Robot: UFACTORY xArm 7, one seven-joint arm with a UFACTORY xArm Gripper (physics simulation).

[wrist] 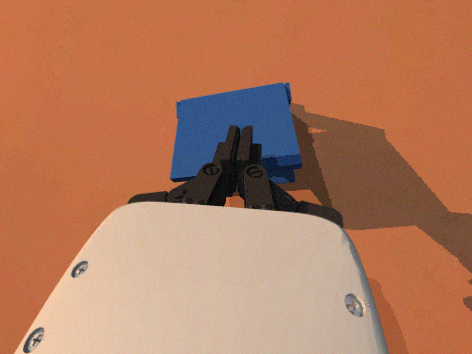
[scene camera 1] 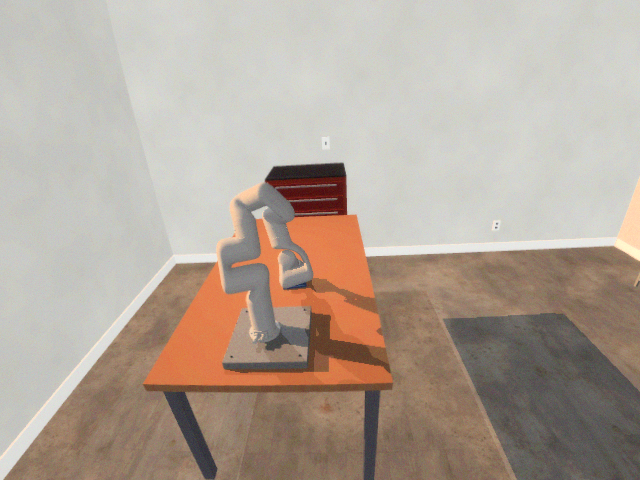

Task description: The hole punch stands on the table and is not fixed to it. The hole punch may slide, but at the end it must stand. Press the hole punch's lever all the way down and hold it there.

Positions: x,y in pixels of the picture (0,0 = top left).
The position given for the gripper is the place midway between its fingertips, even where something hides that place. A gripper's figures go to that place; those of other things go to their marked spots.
Labels:
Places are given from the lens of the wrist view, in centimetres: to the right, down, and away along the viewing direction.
gripper [wrist: 241,142]: 0, -3, 14
blue hole punch [wrist: 287,176]: 6, 0, 22

